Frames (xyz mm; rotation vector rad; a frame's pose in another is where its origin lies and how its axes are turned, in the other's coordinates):
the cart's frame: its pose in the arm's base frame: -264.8 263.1 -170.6 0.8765 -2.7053 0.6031
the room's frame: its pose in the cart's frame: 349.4 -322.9 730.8 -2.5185 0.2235 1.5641
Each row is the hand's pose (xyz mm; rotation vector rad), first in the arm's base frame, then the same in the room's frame.
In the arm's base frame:
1: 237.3 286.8 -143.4 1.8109 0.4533 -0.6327
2: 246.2 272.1 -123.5 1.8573 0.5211 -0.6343
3: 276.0 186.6 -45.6 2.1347 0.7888 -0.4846
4: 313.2 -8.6 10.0 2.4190 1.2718 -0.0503
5: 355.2 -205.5 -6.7 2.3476 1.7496 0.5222
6: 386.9 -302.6 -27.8 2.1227 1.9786 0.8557
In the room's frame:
1: 398.4 183.7 1015.6 -0.6979 -2.6053 -0.3305
2: 413.0 204.7 1009.6 -0.6098 -2.5787 -0.3100
3: 467.2 299.4 960.8 -0.3254 -2.3133 -0.1726
4: 481.3 456.9 828.3 0.0146 -1.7965 -0.1111
5: 424.6 598.3 695.6 0.2243 -1.2905 -0.2536
6: 381.7 672.7 636.5 0.2965 -1.0206 -0.4162

